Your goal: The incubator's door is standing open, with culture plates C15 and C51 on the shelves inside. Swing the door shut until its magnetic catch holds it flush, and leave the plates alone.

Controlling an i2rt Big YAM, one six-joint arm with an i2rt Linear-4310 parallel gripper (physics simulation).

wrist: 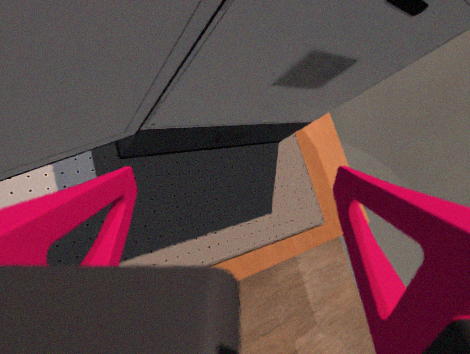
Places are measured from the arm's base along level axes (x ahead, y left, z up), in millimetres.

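Pixels of known places: gripper, fingertip midpoint: (234,177).
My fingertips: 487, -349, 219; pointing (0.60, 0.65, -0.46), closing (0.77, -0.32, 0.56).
Observation:
Ahead of a thing's pixels: the offset from my fingertips to its top centre, as dx, dy, dz. "pt": to the spot under its first point. Level surfaces: height alone.
The incubator's grey side wall (225,70) with a blurred vent patch fills the upper middle and right. A large grey panel @[pt -29, +129, -102] (75,65), which looks like the door, fills the upper left. A narrow dark seam runs between this panel and the side wall; whether the panel sits flush cannot be told from here. My gripper (234,177) is open, with its two pink fingers wide apart and nothing between them. The fingers appear below the incubator's lower edge in the view. The shelves and plates C15 and C51 do not show.
A black base strip @[pt +279, +160, -392] (210,141) runs under the side wall. Below are a perforated board @[dz -449] (295,185), partly in dark shadow, its orange border (327,172) and a wood-patterned floor (285,300). A black slot or fitting @[pt +339, +158, +23] (411,5) shows at the upper right.

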